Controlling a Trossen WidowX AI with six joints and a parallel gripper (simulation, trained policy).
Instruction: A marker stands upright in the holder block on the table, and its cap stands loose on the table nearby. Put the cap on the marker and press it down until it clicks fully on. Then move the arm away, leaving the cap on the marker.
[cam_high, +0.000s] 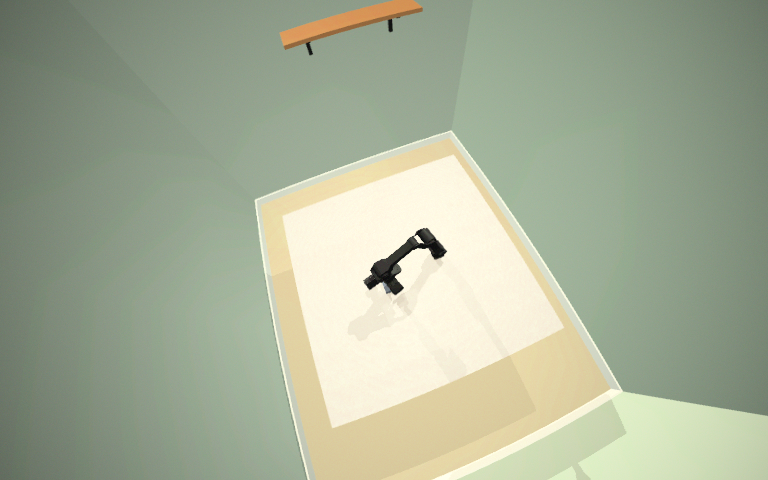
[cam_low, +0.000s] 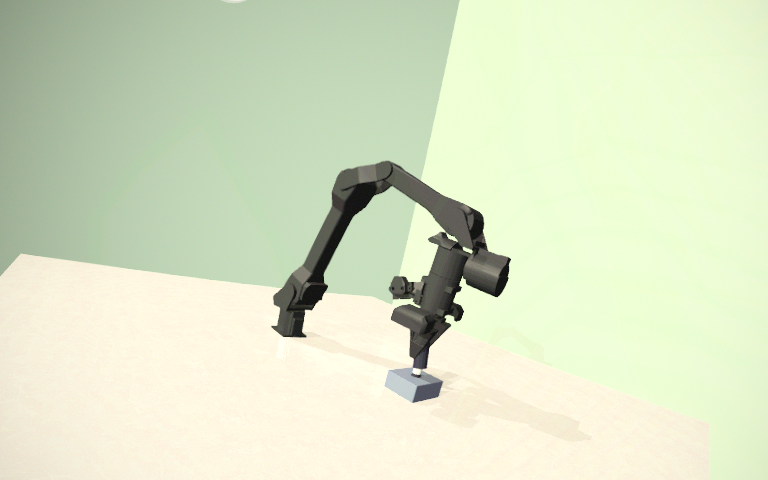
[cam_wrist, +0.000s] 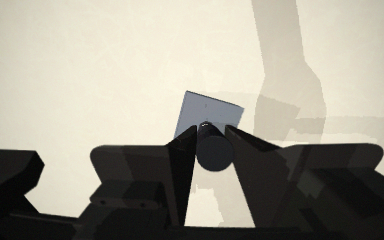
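My gripper tip is now 10 mm short of the dark cap and 10 mm below it. From my gripper tip the other things lie so: grey holder block (10 mm ahead, 50 mm below).
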